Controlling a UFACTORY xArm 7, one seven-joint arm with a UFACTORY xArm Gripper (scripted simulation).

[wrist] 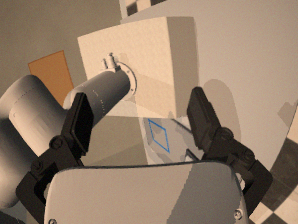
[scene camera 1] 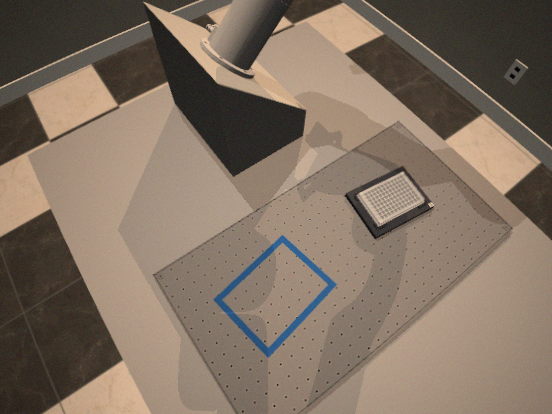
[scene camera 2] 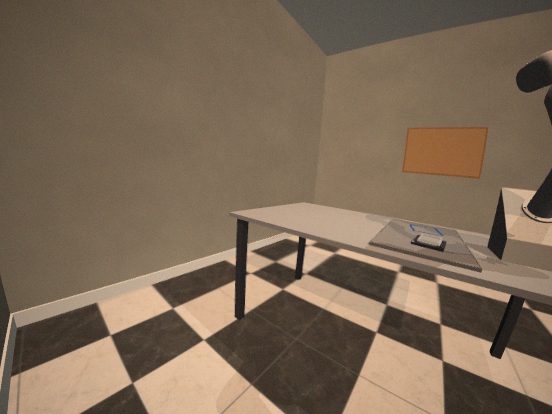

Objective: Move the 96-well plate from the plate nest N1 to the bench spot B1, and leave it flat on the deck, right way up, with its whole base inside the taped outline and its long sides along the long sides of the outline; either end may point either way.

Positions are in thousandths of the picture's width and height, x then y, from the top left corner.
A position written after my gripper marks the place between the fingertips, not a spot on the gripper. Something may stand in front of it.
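My gripper (wrist: 468, 453) in sight. White 96-well plate (scene camera 1: 686, 499), plate nest (scene camera 1: 646, 494) visible.
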